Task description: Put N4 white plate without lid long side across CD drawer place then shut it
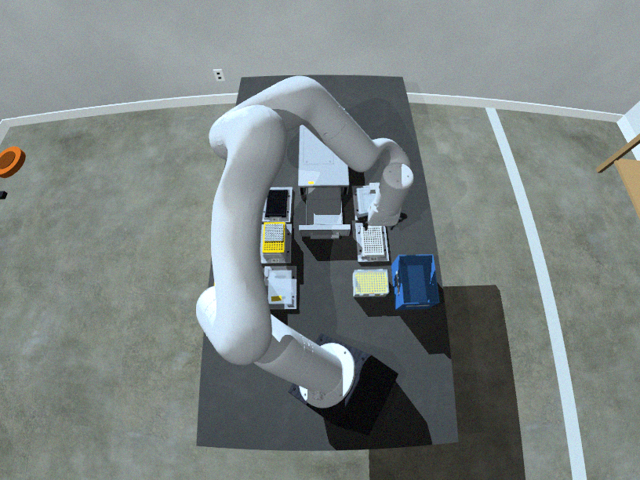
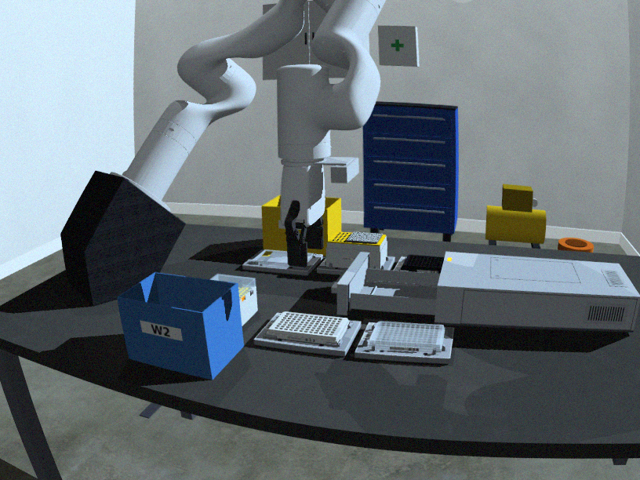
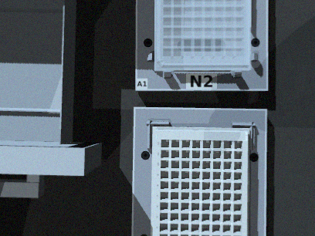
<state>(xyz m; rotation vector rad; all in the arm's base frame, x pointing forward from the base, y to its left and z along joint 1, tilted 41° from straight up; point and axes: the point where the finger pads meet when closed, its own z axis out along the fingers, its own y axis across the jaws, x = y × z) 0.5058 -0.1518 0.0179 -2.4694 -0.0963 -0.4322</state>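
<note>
The white plate is 14 cm below my hand. The rest, counted from my hand: clear plate: 18 cm ahead, 14 cm below, 3 cm to the left; blue bin W2: 16 cm to the right, 16 cm behind, 12 cm below; drawer: 21 cm to the left, 13 cm ahead, 12 cm below.
</note>
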